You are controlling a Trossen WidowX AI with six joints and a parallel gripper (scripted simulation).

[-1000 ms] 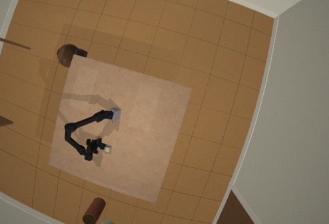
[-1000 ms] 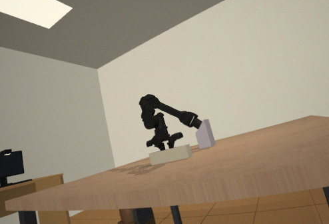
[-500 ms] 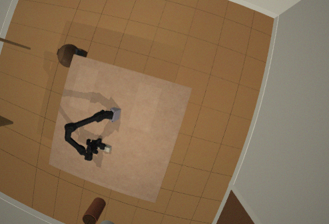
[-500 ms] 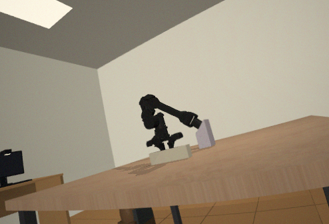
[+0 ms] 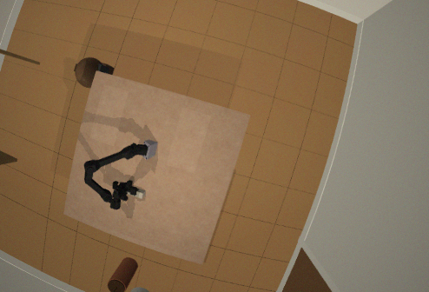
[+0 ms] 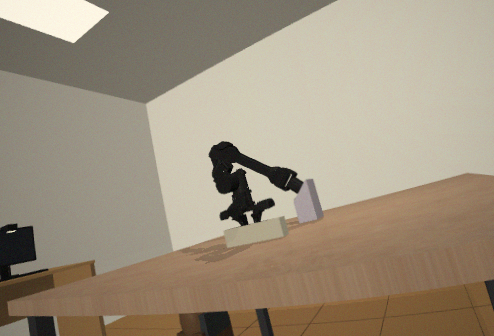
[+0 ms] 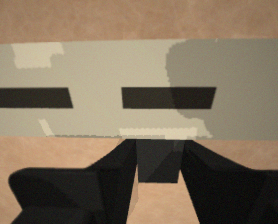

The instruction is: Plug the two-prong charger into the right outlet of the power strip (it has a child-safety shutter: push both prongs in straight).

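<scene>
Right now the dark charger is 20 mm ahead of my gripper tip and 10 mm above it.
</scene>
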